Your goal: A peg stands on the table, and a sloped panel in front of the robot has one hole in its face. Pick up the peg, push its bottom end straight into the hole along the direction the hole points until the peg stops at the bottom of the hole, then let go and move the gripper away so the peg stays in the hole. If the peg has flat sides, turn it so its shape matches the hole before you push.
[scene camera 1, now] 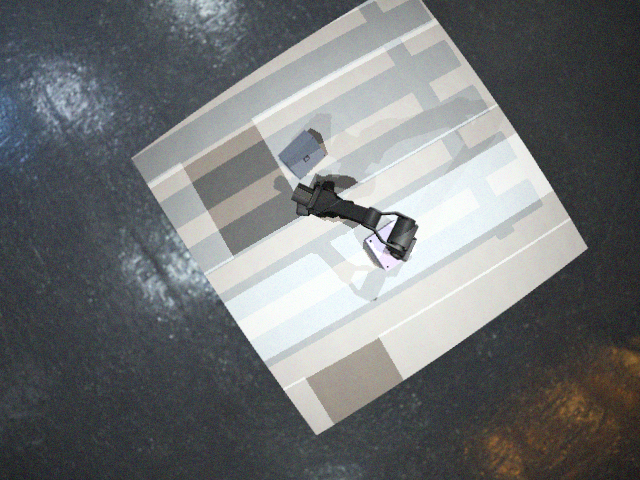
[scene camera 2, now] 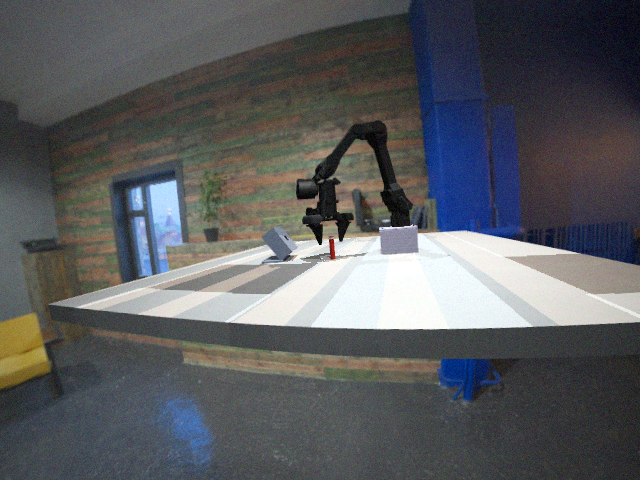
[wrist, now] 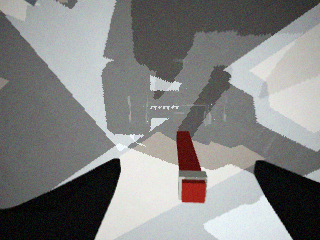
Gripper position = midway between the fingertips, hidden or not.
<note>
My gripper (scene camera 2: 330, 243) is open and holds nothing. Further things: a red square peg (wrist: 192, 182) and a grey-blue sloped panel (scene camera 1: 302, 145).
My gripper also shows in the wrist view (wrist: 185, 165).
</note>
